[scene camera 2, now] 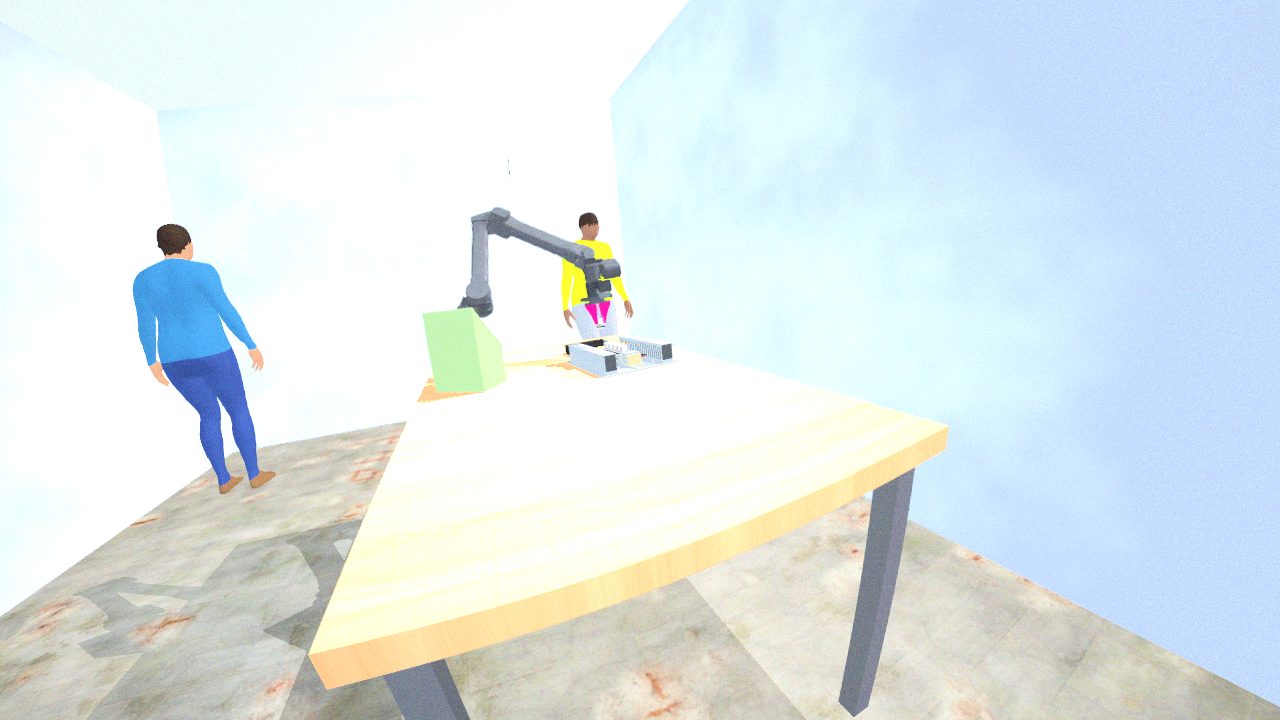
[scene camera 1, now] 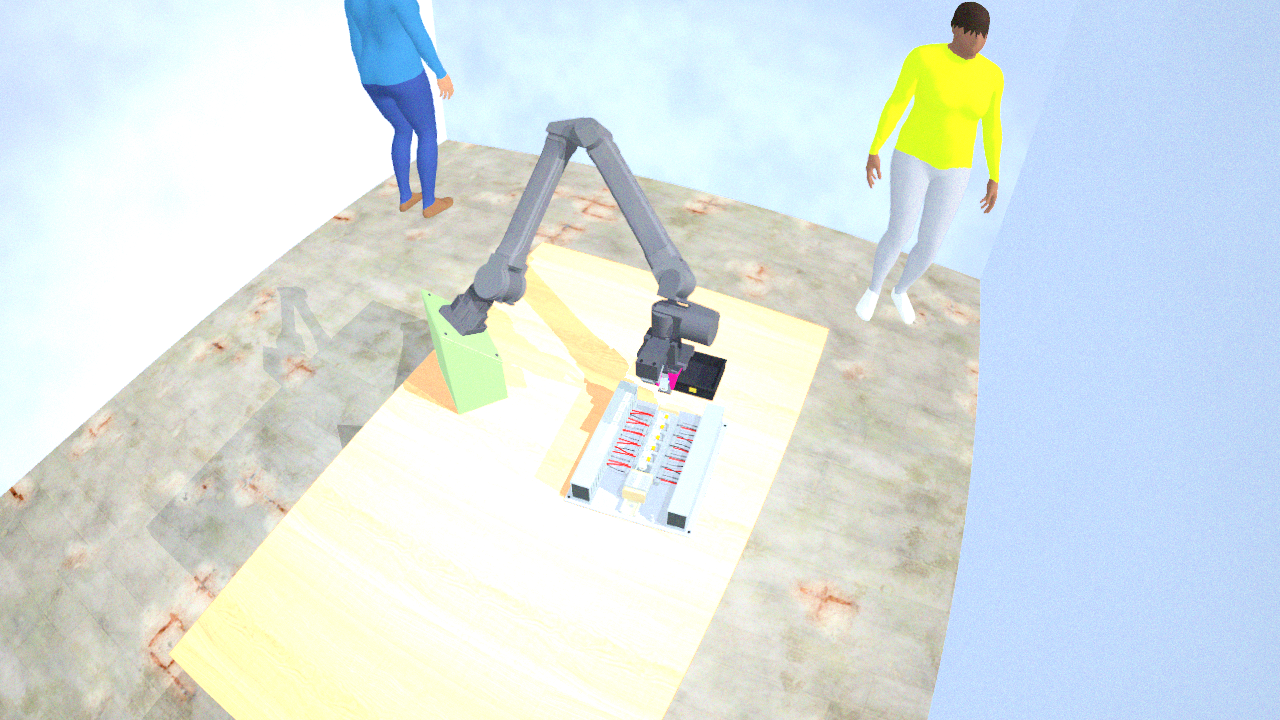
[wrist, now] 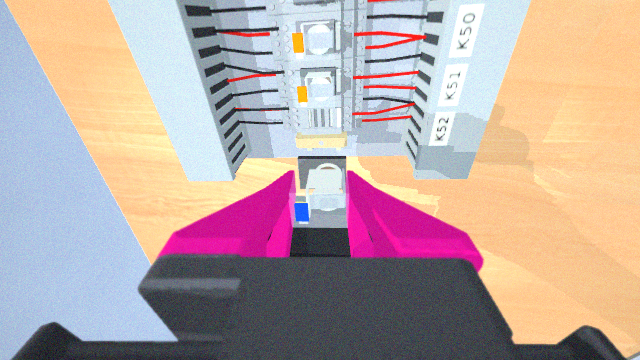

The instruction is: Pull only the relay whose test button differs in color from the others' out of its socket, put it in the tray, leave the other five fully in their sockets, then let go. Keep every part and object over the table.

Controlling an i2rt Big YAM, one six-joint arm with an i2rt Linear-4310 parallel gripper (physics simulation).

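Frame: origin at the arm's base, x ahead, y left, z up, level; centimetres.
Seen in the pictures: gripper, fingertip midpoint: [scene camera 2: 600,323] [scene camera 1: 665,386] [wrist: 320,180]; arm's base, link origin: [scene camera 2: 459,330] [scene camera 1: 461,321].
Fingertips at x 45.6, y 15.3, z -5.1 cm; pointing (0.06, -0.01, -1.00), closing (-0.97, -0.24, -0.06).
Observation:
Pixels of each thing's top centre, then the offset from my fingertips to it. "spot": a spot on its surface instead.
- clear relay, top centre: [wrist: 318,214] [scene camera 1: 666,377] [scene camera 2: 599,316] dz +2.6, dx -0.1, dy +0.1 cm
- blue test button, top centre: [wrist: 301,213] dz +2.6, dx +0.7, dy +0.3 cm
- vacated socket, surface spot: [wrist: 324,119] spot: dz -10.1, dx +0.2, dy +0.4 cm
- black tray, top centre: [wrist: 324,248] [scene camera 1: 688,365] [scene camera 2: 588,343] dz -9.0, dx -3.9, dy +16.1 cm
- tan end stop, top centre: [wrist: 321,143] [scene camera 1: 668,407] dz -8.5, dx +0.0, dy +1.9 cm
My gripper [scene camera 1: 666,385] [scene camera 2: 599,324] [wrist: 320,180] has magenta fingers shut on the clear relay [wrist: 326,189] with the blue test button [wrist: 301,212]. The relay is out of its socket and held in the air beyond the panel's K52 end. The vacated socket [wrist: 324,119] shows beside the K52 label. Two seated relays [wrist: 320,39] [wrist: 321,89] with orange buttons show clearly in the wrist view; the others are small or cut off. The black tray [scene camera 1: 706,392] [wrist: 320,242] lies past the panel's end, partly hidden by the gripper in the wrist view.
Grey wire ducts [scene camera 1: 604,447] [scene camera 1: 700,465] [wrist: 165,95] flank the relay row, with red and black wires between. A tan end stop [wrist: 321,141] closes the row near the relay. The green arm mount [scene camera 1: 474,367] [scene camera 2: 460,351] stands on the table. Two people stand beyond the table.

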